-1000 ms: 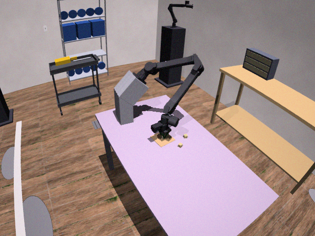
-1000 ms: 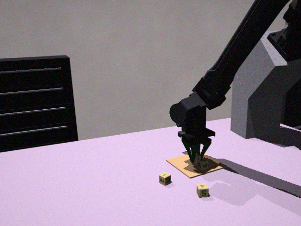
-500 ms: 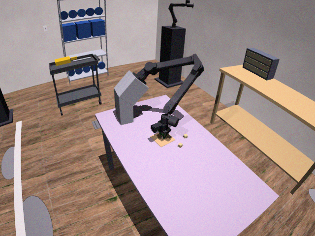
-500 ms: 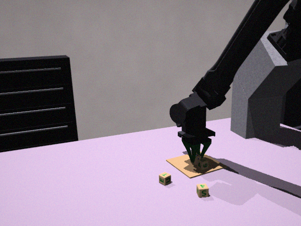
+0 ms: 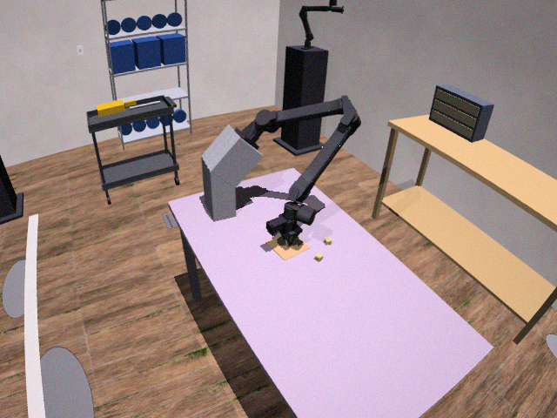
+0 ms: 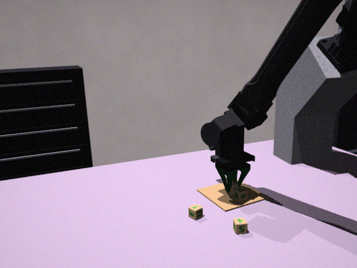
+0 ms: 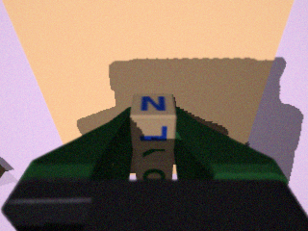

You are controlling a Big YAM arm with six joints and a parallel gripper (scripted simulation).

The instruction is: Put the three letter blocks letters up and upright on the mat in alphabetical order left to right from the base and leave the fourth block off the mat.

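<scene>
Now: hand right at the L block. Round my hand: T block 14 cm ahead, 6 cm to the left, 1 cm below; D block 4 cm to the left; tan mat 2 cm below.
</scene>
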